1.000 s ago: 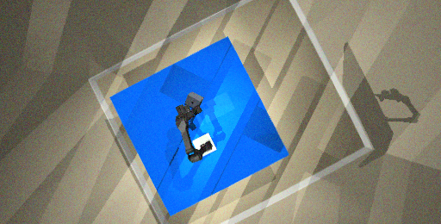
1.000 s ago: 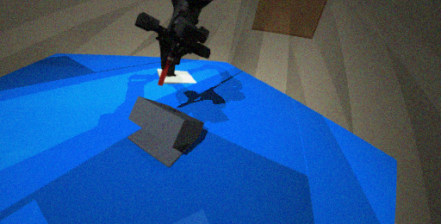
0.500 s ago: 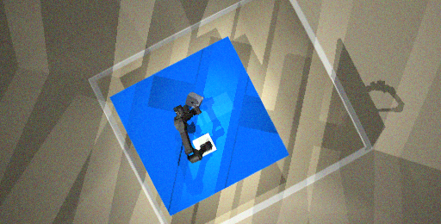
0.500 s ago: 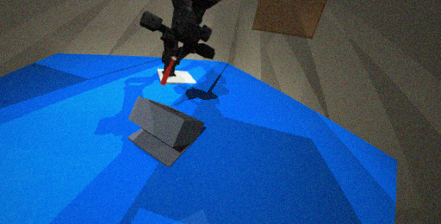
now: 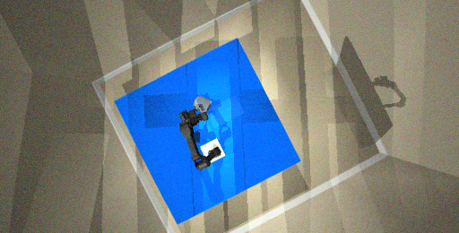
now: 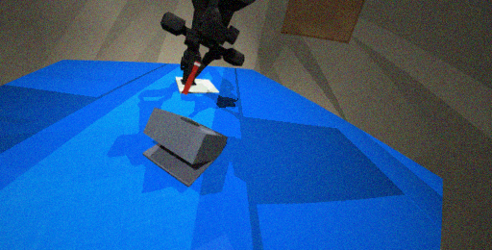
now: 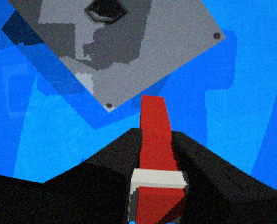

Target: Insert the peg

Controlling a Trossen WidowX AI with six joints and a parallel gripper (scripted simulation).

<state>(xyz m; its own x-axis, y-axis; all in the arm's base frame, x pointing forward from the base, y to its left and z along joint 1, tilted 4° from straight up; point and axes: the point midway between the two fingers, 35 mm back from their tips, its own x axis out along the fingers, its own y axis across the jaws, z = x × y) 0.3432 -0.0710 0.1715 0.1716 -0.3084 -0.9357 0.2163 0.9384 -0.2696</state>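
The dark hole is 80 mm below my gripper tip, 70 mm ahead of it and 10 mm to the right of it. The rest, counted from my gripper tip: red peg: 10 mm to the left, 10 mm above; flat grey foot: 140 mm below, 90 mm ahead, 30 mm to the right; grey sloped panel: 100 mm below, 80 mm ahead, 20 mm to the right.
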